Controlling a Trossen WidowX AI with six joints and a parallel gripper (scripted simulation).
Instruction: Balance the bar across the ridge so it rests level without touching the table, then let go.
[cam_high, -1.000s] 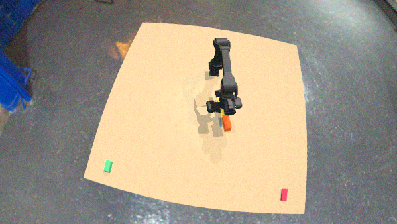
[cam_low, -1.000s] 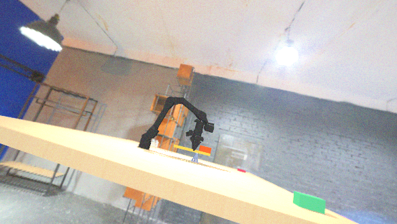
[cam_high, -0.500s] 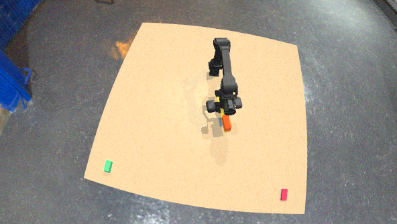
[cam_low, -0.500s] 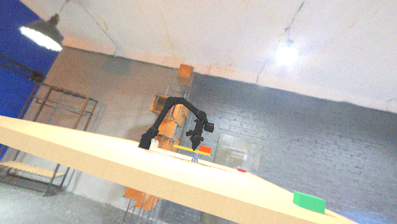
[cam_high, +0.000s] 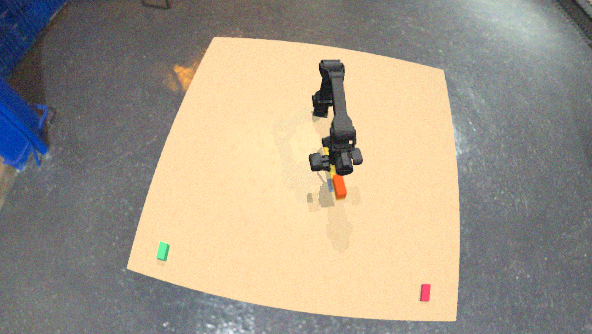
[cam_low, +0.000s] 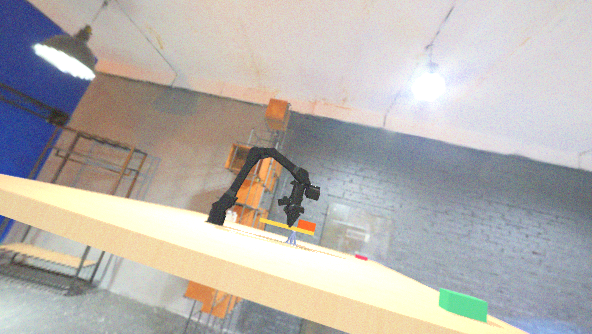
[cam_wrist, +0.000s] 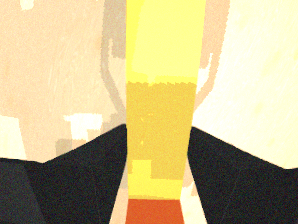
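Right now my gripper tip is 30 mm short of the blue ridge, 10 mm to the right of it and 40 mm above it. Also, from my gripper tip: pink block 420 mm ahead, 420 mm to the left, 60 mm below; then green block 420 mm ahead, 580 mm to the right, 50 mm below.
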